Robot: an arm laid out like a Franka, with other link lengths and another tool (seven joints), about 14 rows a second.
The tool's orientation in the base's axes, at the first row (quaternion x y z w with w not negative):
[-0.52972 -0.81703 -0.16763 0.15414]
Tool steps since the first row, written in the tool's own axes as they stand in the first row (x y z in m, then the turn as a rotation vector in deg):
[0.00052 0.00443 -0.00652 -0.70 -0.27 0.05]
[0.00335 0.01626 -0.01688 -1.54 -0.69 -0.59]
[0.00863 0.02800 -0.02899 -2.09 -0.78 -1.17]
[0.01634 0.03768 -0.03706 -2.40 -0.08 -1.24]
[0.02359 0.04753 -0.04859 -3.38 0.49 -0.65]
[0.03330 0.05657 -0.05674 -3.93 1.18 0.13]
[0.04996 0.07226 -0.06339 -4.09 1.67 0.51]
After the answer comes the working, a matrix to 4 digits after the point.
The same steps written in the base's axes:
[0.00434 -0.00073 0.00656 0.02 -0.65 -0.38]
[0.01486 0.00157 0.01837 0.01 -1.78 -0.21]
[0.02446 0.00506 0.03279 0.19 -2.51 0.06]
[0.03092 0.01151 0.04440 0.96 -2.53 0.07]
[0.03798 0.01614 0.05894 1.82 -2.85 -0.81]
[0.04308 0.02394 0.07141 2.61 -2.69 -1.67]
[0.05144 0.04059 0.08626 3.09 -2.47 -2.03]

The tool's axes in the first row as the columns of a matrix, in the base's axes (rounded; the answer above uses it unrounded):
[-0.3913 0.9173 -0.0743]
[0.8139 0.3826 0.4372]
[0.4295 0.1106 -0.8963]

